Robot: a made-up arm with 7 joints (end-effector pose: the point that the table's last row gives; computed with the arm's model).
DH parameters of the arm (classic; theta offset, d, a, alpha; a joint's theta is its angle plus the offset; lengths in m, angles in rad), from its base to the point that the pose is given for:
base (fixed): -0.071 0 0 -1.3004
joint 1: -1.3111 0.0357 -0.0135 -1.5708
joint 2: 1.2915 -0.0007 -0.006 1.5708
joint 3: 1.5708 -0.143 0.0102 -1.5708
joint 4: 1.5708 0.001 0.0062 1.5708
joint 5: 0 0.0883 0.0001 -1.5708
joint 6: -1.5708 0 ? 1.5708
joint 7: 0 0.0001 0 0
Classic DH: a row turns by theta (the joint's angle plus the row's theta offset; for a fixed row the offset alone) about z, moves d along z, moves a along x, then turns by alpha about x.
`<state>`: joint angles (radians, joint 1 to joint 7).
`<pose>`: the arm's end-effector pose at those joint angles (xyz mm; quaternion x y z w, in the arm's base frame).
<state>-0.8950 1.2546 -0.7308 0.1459 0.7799 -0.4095 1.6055</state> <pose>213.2 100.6 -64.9 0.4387 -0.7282 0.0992 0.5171</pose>
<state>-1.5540 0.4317 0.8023 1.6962 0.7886 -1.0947 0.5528</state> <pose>288.7 58.8 -1.7 0.0210 -0.3834 0.2030 0.9008</pose>
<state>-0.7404 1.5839 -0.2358 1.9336 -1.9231 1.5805 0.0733</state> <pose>62.5 264.7 -56.0 -0.6526 0.3204 0.3943 0.5622</pose>
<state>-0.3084 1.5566 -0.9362 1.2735 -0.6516 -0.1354 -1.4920</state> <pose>69.9 328.7 -45.6 0.0990 0.7576 -0.2109 0.6097</pose>
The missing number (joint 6, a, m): 0.0732
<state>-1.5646 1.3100 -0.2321 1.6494 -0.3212 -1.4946 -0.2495</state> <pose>155.2 221.7 98.9 0.4884 -0.4916 0.1856 0.6966</pose>
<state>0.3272 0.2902 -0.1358 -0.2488 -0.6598 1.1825 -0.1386</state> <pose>8.3 45.6 -223.0 -0.2094 0.6774 -0.1758 0.6829</pose>
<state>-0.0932 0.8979 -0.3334 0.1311 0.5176 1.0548 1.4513</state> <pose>109.2 204.1 -163.6 0.8163 -0.0655 0.4719 0.3266</pose>
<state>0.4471 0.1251 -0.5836 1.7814 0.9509 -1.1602 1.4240</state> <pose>-185.0 13.9 -200.5 0.2739 0.4378 -0.1063 0.8497</pose>
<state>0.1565 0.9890 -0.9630 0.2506 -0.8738 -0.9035 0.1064</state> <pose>44.6 115.9 -190.8 -0.0129 0.2054 -0.1409 0.9684</pose>
